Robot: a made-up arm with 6 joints. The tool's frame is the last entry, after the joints.
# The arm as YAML. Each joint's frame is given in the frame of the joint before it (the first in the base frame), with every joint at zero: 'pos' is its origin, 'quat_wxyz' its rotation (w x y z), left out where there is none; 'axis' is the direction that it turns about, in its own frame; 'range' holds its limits. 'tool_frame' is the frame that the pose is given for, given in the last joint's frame.
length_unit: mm
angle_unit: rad
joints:
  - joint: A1
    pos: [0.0, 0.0, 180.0]
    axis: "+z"
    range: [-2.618, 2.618]
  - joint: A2
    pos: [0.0, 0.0, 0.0]
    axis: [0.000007, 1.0, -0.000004]
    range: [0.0, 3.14]
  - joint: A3
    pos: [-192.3, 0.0, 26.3]
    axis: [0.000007, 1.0, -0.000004]
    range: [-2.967, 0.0]
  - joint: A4
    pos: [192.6, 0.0, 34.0]
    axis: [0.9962, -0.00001, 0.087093]
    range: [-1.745, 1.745]
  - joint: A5
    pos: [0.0, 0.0, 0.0]
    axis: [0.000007, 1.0, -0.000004]
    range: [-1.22, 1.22]
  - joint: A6
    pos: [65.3, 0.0, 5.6]
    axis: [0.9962, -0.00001, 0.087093]
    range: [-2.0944, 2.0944]
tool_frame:
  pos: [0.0, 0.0, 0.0]
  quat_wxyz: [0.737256, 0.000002, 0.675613, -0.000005]
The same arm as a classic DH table. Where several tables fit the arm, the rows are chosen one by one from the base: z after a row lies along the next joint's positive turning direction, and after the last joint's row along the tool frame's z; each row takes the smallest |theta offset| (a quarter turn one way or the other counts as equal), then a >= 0, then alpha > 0; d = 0 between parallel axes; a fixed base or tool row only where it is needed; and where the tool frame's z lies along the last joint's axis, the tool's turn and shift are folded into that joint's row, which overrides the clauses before.
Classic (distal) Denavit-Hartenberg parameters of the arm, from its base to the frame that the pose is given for. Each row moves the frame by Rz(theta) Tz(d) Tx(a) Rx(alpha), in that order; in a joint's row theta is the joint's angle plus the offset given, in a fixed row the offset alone. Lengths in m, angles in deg.
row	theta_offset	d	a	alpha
A1	0	0.18	0	-90
A2	7.79	0	-0.1941	0
A3	77.22	0	-0.0171	90
A4	0	0.1948	0	-90
A5	0	0	0.0001	90
A6	0	0.0655	0	0
Joint limits (deg, base to tool): -150..150 0..179.91 -170..0 -99.98..99.98 -69.9..69.9 -120..120

